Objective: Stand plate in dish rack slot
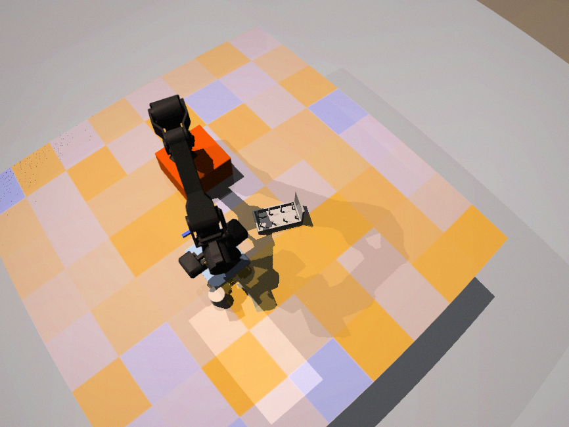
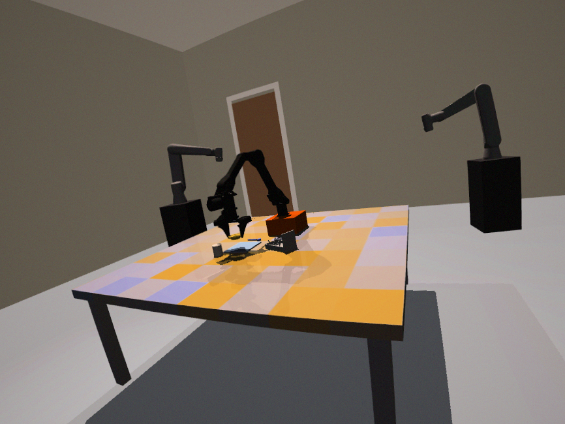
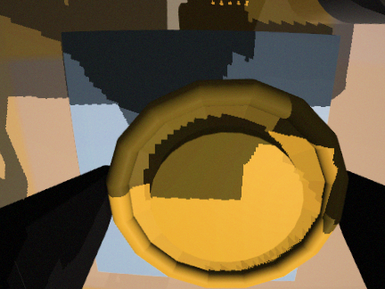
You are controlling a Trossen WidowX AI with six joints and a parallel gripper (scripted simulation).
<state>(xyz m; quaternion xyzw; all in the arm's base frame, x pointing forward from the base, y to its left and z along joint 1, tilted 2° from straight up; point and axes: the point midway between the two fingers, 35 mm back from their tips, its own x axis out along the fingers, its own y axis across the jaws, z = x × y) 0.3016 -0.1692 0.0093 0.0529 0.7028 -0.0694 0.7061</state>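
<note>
My gripper tip is now 23 cm to the right of the grey dish rack, 3 cm short of it and 3 cm above it. The rest, counted from my gripper tip: white cup (7 cm to the right, 6 cm ahead, 3 cm below); then blue spoon (14 cm behind, 5 cm below, 4 cm to the left); then plate (1 cm above).
</note>
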